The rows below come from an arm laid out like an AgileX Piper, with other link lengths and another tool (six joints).
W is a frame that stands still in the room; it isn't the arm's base.
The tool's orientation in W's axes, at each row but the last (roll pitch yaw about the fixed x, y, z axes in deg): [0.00, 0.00, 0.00]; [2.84, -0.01, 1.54]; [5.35, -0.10, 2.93]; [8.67, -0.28, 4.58]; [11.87, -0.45, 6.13]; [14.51, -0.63, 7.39]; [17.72, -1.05, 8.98]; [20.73, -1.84, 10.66]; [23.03, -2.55, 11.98]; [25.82, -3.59, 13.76]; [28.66, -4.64, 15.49]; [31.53, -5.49, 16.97]
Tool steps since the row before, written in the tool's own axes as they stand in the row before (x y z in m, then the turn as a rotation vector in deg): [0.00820, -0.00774, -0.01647, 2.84, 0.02, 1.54]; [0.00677, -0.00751, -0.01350, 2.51, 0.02, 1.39]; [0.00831, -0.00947, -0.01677, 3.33, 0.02, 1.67]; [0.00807, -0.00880, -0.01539, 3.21, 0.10, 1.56]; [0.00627, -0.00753, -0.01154, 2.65, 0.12, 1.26]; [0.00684, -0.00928, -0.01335, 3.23, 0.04, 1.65]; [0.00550, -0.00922, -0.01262, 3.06, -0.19, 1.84]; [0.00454, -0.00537, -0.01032, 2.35, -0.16, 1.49]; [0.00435, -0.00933, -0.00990, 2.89, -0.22, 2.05]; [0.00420, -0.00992, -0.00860, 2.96, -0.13, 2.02]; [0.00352, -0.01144, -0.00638, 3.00, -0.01, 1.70]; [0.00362, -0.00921, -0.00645, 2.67, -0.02, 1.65]
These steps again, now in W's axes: [0.00820, -0.00774, -0.01647, 2.84, 0.02, 1.54]; [0.00695, -0.00665, -0.01385, 2.51, 0.02, 1.39]; [0.00873, -0.00743, -0.01757, 3.33, 0.03, 1.67]; [0.00863, -0.00571, -0.01650, 3.20, 0.12, 1.57]; [0.00687, -0.00429, -0.01279, 2.64, 0.14, 1.28]; [0.00767, -0.00469, -0.01517, 3.23, 0.04, 1.64]; [0.00647, -0.00398, -0.01472, 3.11, -0.26, 1.75]; [0.00508, -0.00044, -0.01140, 2.39, -0.24, 1.41]; [0.00578, -0.00359, -0.01255, 2.95, -0.40, 1.93]; [0.00604, -0.00386, -0.01178, 3.00, -0.29, 1.94]; [0.00611, -0.00555, -0.01076, 2.99, -0.03, 1.72]; [0.00570, -0.00294, -0.00992, 2.67, -0.10, 1.64]
